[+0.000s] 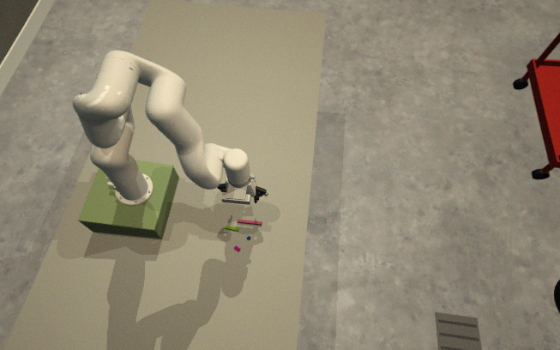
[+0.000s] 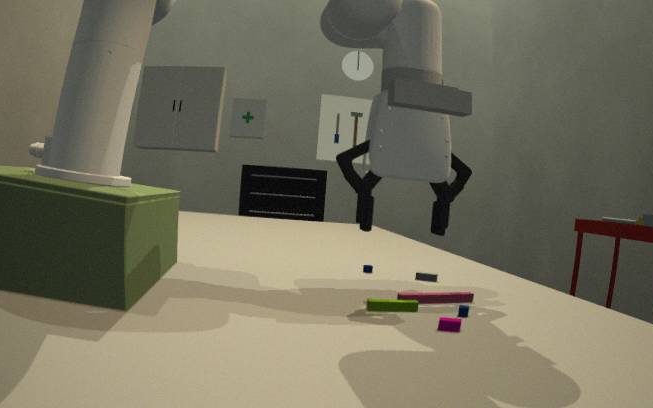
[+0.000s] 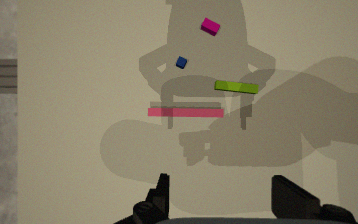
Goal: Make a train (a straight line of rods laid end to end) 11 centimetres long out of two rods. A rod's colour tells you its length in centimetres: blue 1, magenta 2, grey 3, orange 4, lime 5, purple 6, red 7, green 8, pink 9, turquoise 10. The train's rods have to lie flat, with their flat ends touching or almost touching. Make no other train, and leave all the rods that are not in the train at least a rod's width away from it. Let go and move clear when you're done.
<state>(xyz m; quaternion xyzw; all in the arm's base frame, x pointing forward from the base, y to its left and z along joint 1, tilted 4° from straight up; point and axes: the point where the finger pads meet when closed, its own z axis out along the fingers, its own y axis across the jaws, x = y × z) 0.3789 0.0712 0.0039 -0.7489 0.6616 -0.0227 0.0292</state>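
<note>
The magenta rod lies 20 mm ahead of my hand, 170 mm to the right of it and 70 mm below it. The rest, counted from my hand: grey rod: 60 mm ahead, 70 mm to the left, 70 mm below; then pink rod: 40 mm ahead, 60 mm to the right, 70 mm below; then lime rod: 20 mm behind, 100 mm to the right, 70 mm below.
</note>
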